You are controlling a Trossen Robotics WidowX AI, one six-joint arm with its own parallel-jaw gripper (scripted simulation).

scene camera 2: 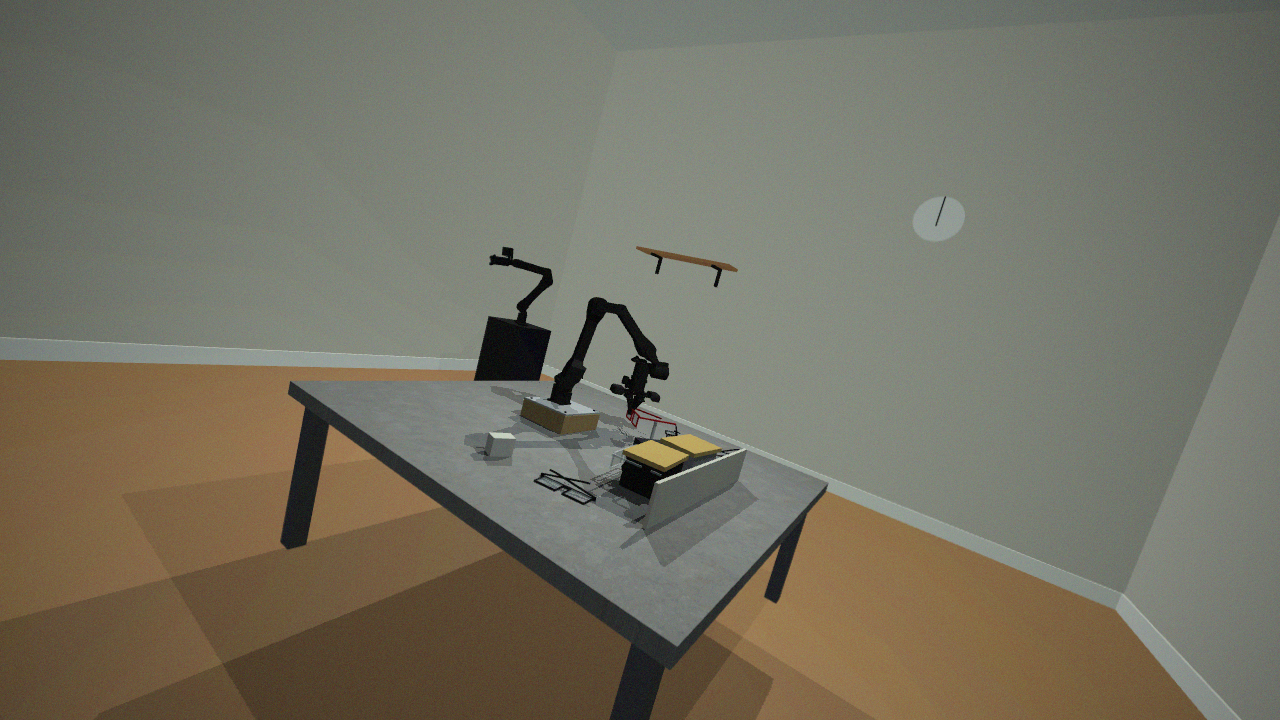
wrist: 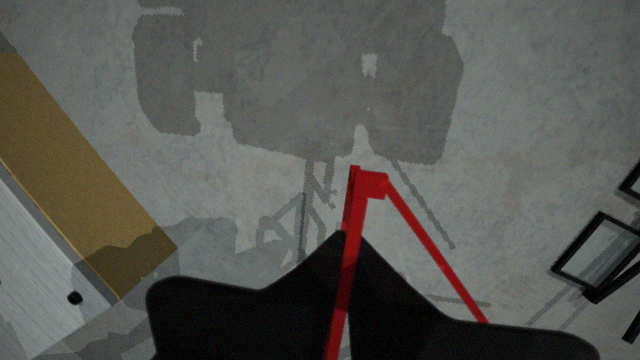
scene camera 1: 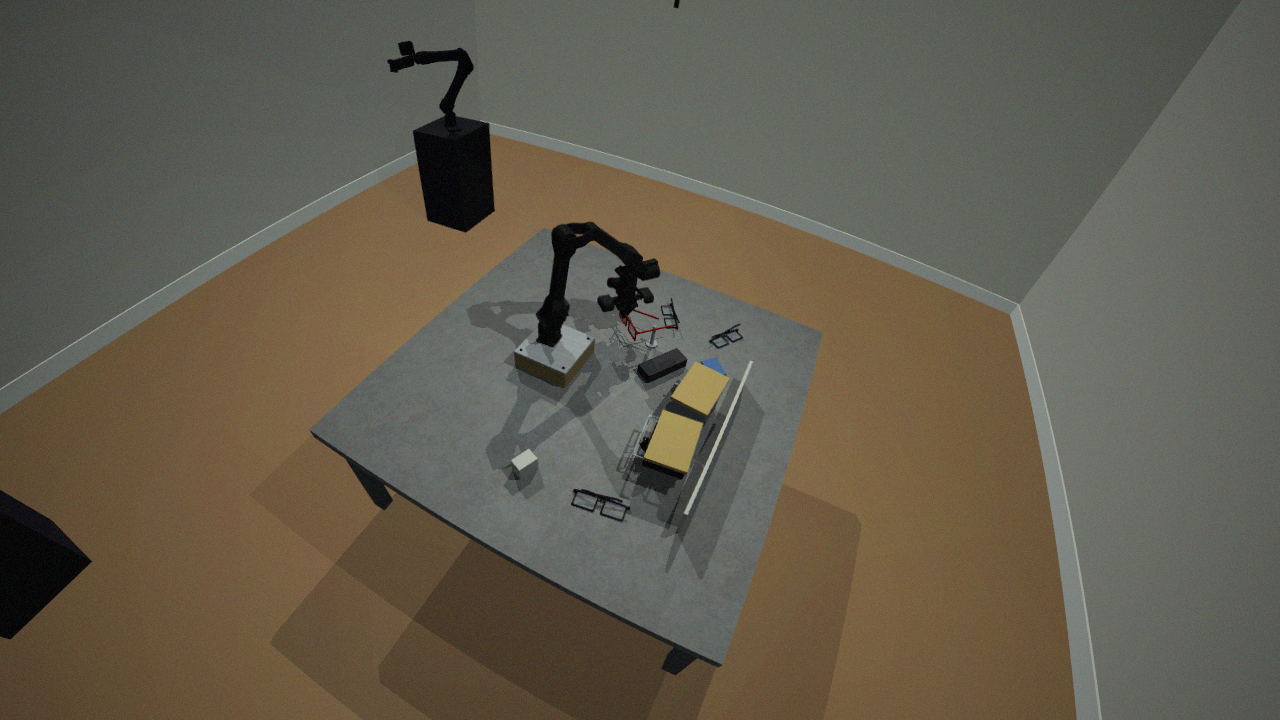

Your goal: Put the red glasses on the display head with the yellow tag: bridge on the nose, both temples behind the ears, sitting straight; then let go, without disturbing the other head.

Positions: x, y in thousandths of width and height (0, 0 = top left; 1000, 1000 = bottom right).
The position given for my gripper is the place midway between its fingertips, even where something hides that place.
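My gripper visible: scene camera 1 (487, 441), scene camera 2 (492, 576), the wrist view (541, 668).
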